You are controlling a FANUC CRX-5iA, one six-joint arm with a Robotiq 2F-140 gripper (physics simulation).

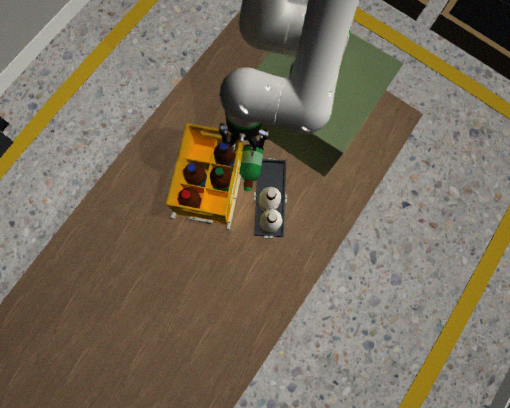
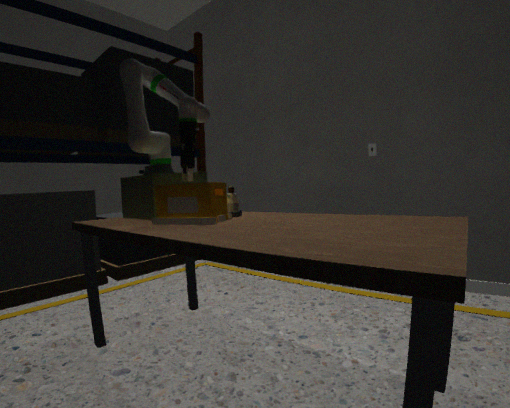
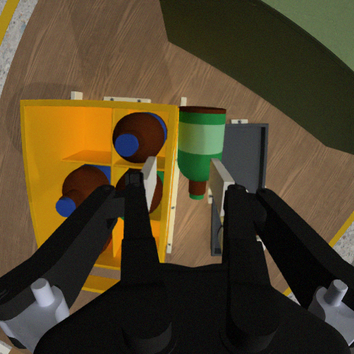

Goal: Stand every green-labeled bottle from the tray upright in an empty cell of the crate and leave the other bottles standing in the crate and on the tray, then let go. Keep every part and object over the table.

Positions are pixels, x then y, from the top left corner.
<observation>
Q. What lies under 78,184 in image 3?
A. A blue-capped bottle.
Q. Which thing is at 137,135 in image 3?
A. A blue-capped bottle.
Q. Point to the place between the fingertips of my gripper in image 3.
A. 182,170
</observation>
